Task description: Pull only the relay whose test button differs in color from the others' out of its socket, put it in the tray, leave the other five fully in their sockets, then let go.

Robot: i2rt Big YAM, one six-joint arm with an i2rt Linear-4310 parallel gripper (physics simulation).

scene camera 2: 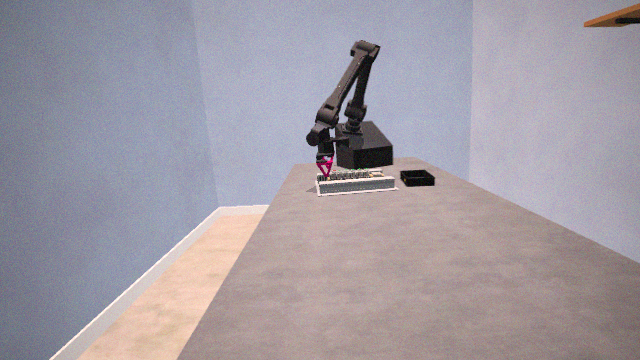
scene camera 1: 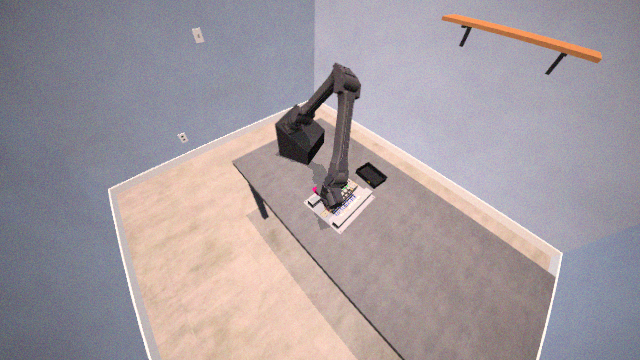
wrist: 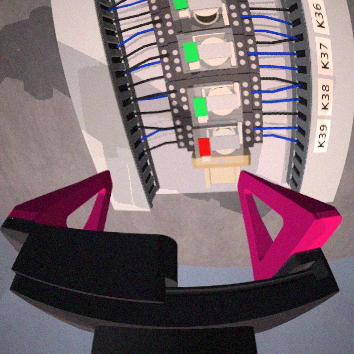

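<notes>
In the wrist view the relay with the red test button sits in the last socket of the row, nearest my fingers, beside label K39. The other relays in that view, such as this one and this one, show green buttons and sit in their sockets. My gripper is open and empty, with its pink fingers spread wide, low at the end of the row. The red-button relay is a little beyond the fingertips in the wrist view. The black tray stands beside the panel. My arm hides part of the row in scene camera 1.
The white panel carries wire ducts along both sides of the relay row. Black and blue wires run from the sockets to the ducts. A tan end stop closes the row by the red-button relay. The arm's black base stands behind the panel.
</notes>
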